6 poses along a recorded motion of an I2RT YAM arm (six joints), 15 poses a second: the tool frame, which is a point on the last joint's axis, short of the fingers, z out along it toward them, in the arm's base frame.
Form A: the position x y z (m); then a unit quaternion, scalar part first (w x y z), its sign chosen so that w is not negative.
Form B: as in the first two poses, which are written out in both.
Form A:
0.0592 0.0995 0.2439 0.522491 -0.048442 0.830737 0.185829
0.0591 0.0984 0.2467 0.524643 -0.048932 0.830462 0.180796
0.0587 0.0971 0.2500 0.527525 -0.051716 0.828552 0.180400
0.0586 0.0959 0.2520 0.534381 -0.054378 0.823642 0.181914
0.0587 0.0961 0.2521 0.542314 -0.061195 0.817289 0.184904
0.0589 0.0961 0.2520 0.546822 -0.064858 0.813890 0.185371
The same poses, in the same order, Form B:
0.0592 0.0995 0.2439 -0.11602 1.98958 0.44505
0.0591 0.0984 0.2467 -0.11708 1.98709 0.43260
0.0587 0.0971 0.2500 -0.12359 1.98007 0.43112
0.0586 0.0959 0.2520 -0.12957 1.96257 0.43346
0.0587 0.0961 0.2521 -0.14532 1.94086 0.43910
0.0589 0.0961 0.2520 -0.15373 1.92910 0.43937

